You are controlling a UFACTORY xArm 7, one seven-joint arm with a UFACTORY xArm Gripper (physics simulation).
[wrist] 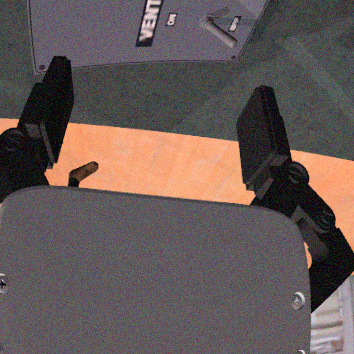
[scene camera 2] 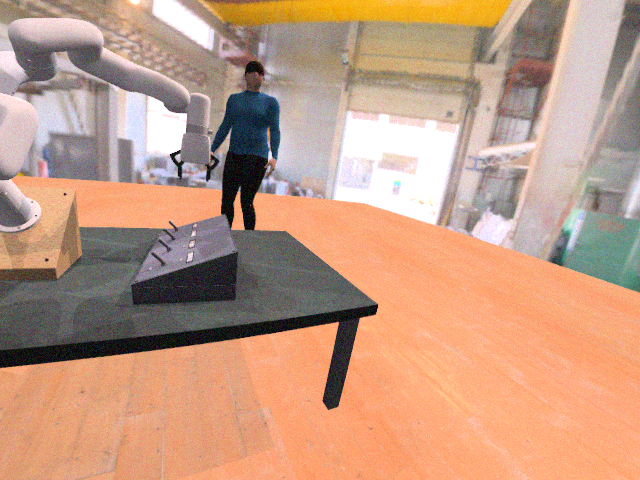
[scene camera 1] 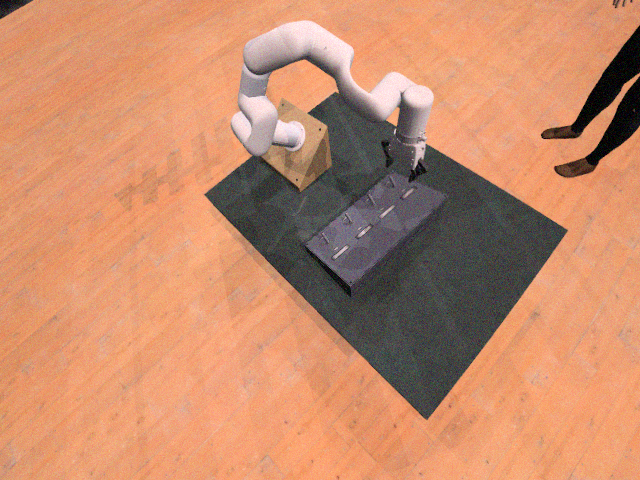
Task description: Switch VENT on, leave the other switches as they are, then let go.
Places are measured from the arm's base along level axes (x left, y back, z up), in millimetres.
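Pixels of known places: gripper, fingertip midpoint: [wrist: 160, 87] [scene camera 2: 194, 180] [scene camera 1: 400, 172]; arm's base, origin of the base link: [scene camera 2: 16, 215] [scene camera 1: 294, 136].
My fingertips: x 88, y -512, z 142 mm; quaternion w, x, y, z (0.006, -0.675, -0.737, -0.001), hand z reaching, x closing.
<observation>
Ahead of a thing's pixels: the offset from my fingertips to its middle. "*": to the spot under its first point. Level surfaces: height alone.
The dark switch panel {dx -103, dy -9, dz -242 mm} [scene camera 1: 392, 232] [scene camera 2: 214, 271] [wrist: 90, 32] carries a row of levers with label plates. The VENT label {dx +77, dy -3, dz -192 mm} [wrist: 149, 22] shows in the wrist view, with the VENT lever {dx +75, dy +80, dz -194 mm} [scene camera 1: 391, 179] [scene camera 2: 173, 225] [wrist: 221, 33] beside it, at the panel's end. The lever leans away from the ON mark {* dx +77, dy +22, dz -200 mm} [wrist: 171, 19], towards the other mark, which looks like OFF. My gripper [scene camera 1: 401, 169] [scene camera 2: 194, 178] [wrist: 160, 87] is open and empty. It hangs above the VENT end of the panel, clear of the lever. Both fingers show in the wrist view.
The other levers [scene camera 1: 370, 199] [scene camera 1: 347, 218] [scene camera 1: 324, 237] stand in line along the panel. The panel lies on a dark green table {dz -300 mm} [scene camera 1: 465, 310] [scene camera 2: 305, 289]. The arm's wooden base block [scene camera 1: 312, 165] [scene camera 2: 67, 248] stands behind the levers. A person [scene camera 2: 250, 124] stands beyond the table.
</observation>
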